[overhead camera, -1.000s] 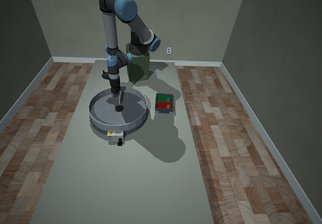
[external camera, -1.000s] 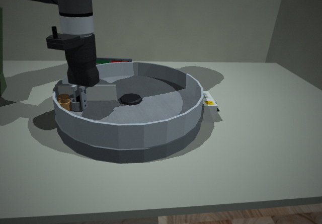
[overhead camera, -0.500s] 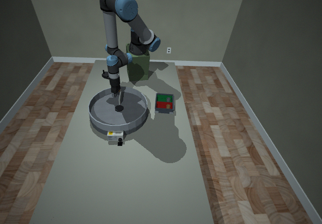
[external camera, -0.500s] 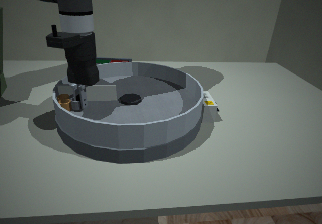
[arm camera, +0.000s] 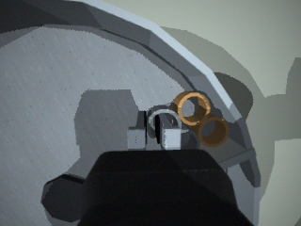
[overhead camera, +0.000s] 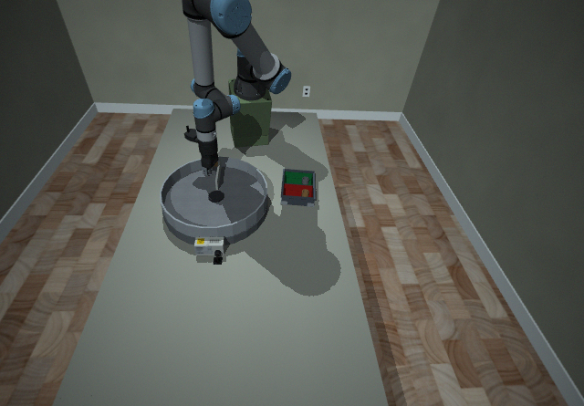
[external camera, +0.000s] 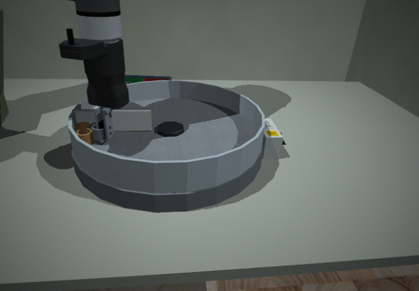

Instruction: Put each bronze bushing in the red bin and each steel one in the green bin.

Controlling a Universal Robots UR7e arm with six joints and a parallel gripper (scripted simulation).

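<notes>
My gripper is now 400 mm to the right of the bin, 60 mm above it and 40 mm short of it. From my hand the other things lie so: turntable: 130 mm ahead, 50 mm to the left, 30 mm below.
</notes>
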